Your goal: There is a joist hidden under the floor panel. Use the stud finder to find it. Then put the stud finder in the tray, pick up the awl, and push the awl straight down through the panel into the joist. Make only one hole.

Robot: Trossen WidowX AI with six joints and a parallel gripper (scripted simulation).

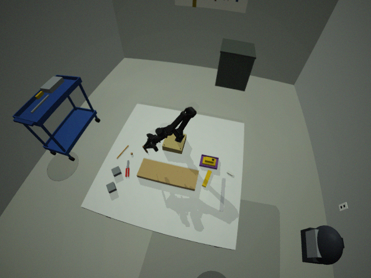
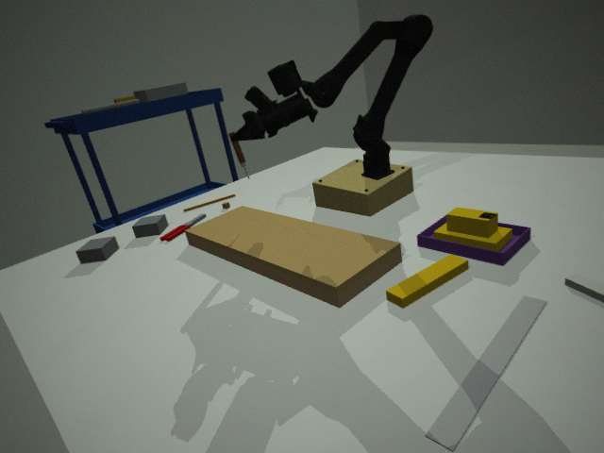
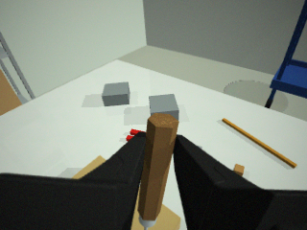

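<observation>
My gripper tip is now 50 mm above the awl, 20 mm to the right of it and 10 mm past it. From my gripper tip the other things lie so: purple tray (530 mm to the left, 220 mm behind, 210 mm below); yellow bar (570 mm to the left, 220 mm below, 50 mm behind); thin wooden stick (280 mm to the right, 220 mm below, 10 mm ahead).
</observation>
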